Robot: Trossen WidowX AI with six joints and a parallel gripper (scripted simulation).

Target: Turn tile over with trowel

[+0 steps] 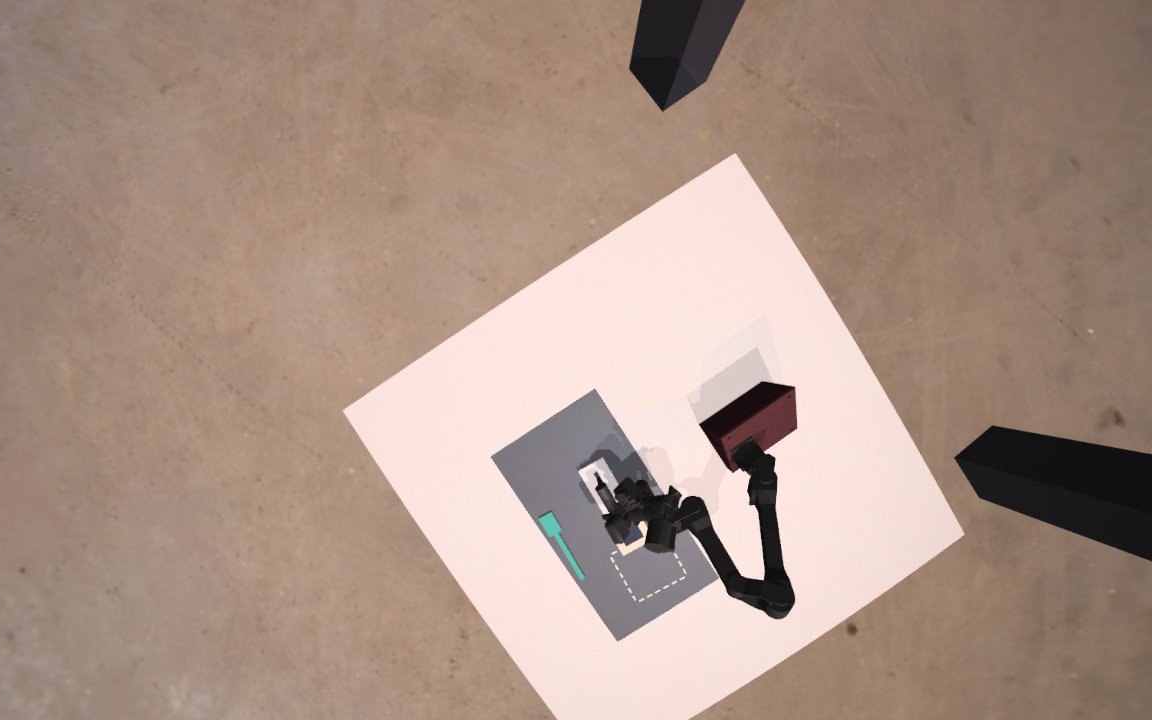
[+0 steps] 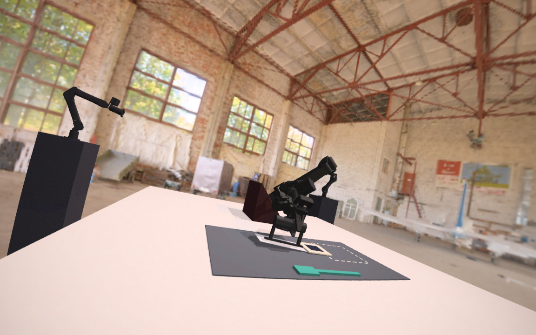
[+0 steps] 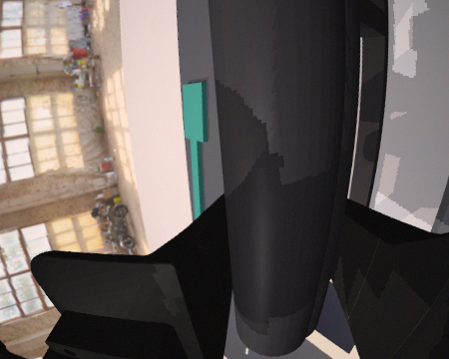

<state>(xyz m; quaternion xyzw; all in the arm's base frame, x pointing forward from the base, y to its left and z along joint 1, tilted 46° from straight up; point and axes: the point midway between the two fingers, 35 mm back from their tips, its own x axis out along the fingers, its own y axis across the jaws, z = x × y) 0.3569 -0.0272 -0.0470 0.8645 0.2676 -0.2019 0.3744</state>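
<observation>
My gripper tip is now 7 cm above the grey mat, 3 cm to the right of it and 2 cm short of it. Round my gripper tip: trowel: 3 cm behind, 1 cm below; cream tile: 10 cm to the left, 5 cm below, 1 cm behind; teal flat piece: 15 cm ahead, 5 cm below.
</observation>
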